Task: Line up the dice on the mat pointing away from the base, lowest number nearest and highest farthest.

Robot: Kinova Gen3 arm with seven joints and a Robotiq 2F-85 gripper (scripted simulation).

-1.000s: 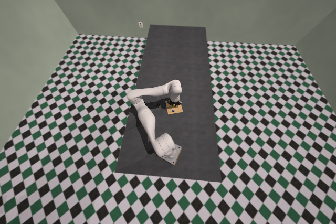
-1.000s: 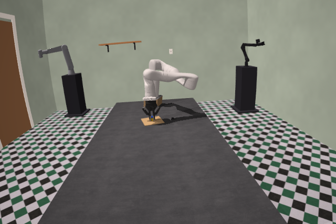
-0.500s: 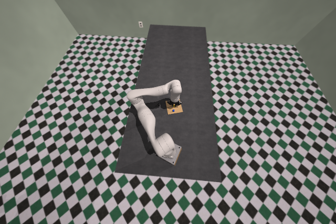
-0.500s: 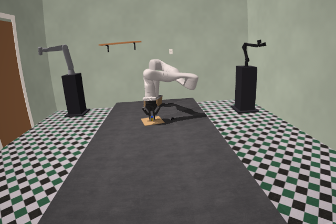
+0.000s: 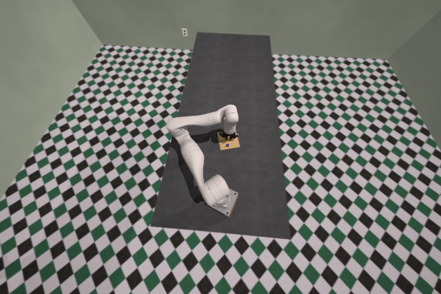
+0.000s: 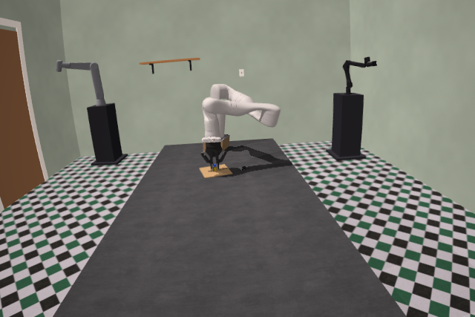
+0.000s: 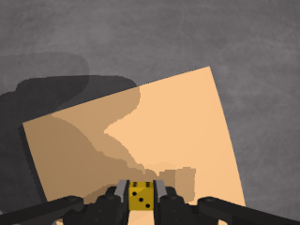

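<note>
Now: the yellow die 1 cm below my hand. From my hand the other things lie so: black die (15 cm to the left, 2 cm below); blue die (5 cm behind, 1 cm below); tan mat (2 cm below).
</note>
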